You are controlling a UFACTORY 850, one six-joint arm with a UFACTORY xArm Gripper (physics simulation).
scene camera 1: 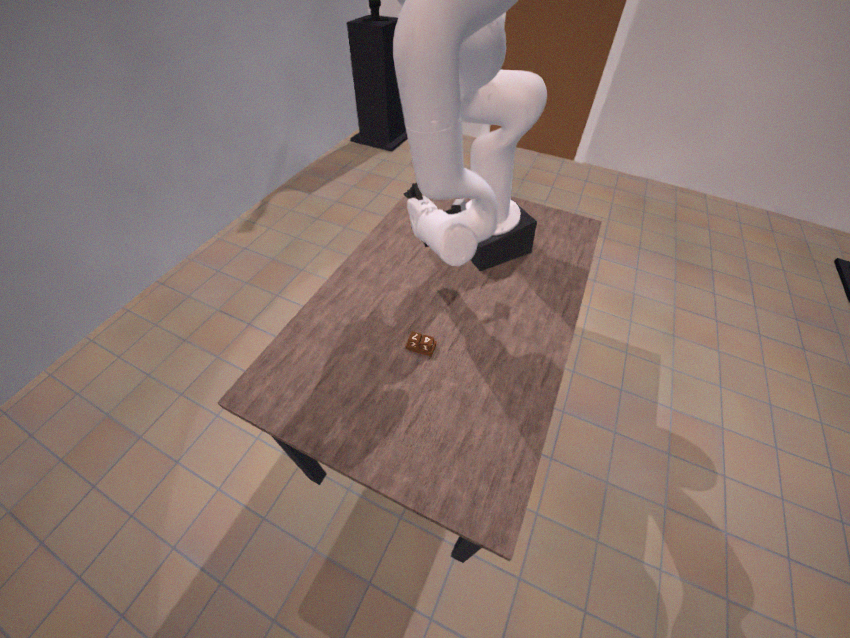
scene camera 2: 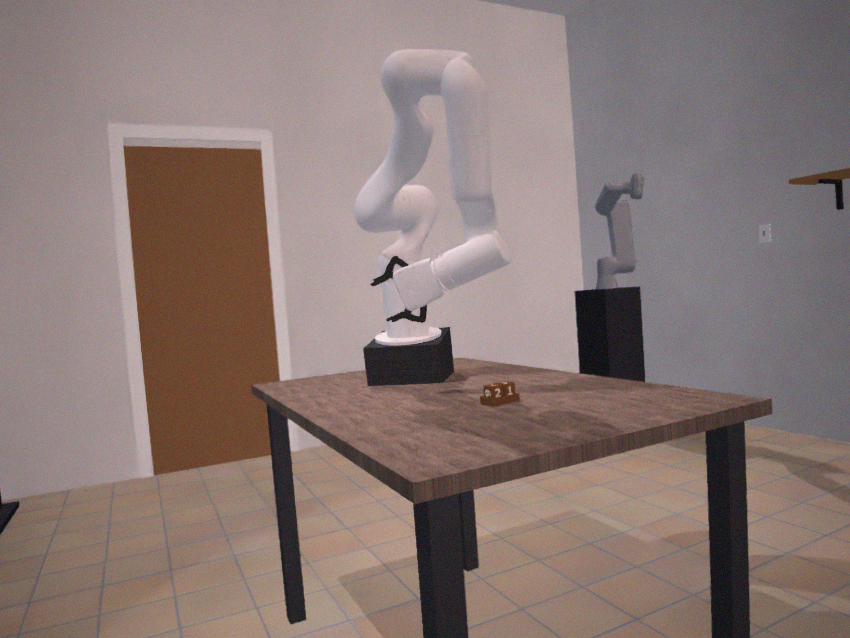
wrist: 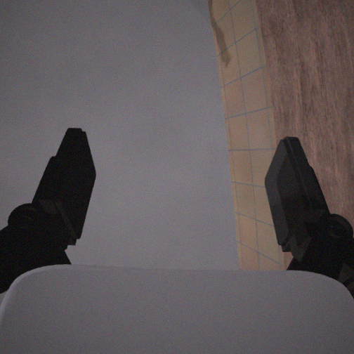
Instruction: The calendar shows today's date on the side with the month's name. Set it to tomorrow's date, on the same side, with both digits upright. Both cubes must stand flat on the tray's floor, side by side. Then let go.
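Note:
The brown calendar tray [scene camera 1: 419, 352] [scene camera 2: 499, 400] rests on the table. Two brown cubes stand in it side by side. In scene camera 2, the left cube [scene camera 2: 497, 392] shows an upright 2 and the right cube [scene camera 2: 509, 389] shows an upright 1, so that side reads 21. In scene camera 1, the top faces seem to show a 7 on the left cube [scene camera 1: 414, 339] and a 4 on the right cube [scene camera 1: 427, 342]. The month's name is too small to read. My gripper [scene camera 2: 381, 300] [wrist: 182, 154] is open and empty, high above the table near the arm's base, away from the calendar.
The wooden table [scene camera 1: 439, 425] [scene camera 2: 384, 425] [wrist: 310, 65] carries the arm's black base block [scene camera 1: 504, 247] [scene camera 2: 409, 362] at its far end. A black pedestal [scene camera 1: 376, 82] [scene camera 2: 609, 333] with another small arm [scene camera 2: 621, 233] stands on the floor beyond the table.

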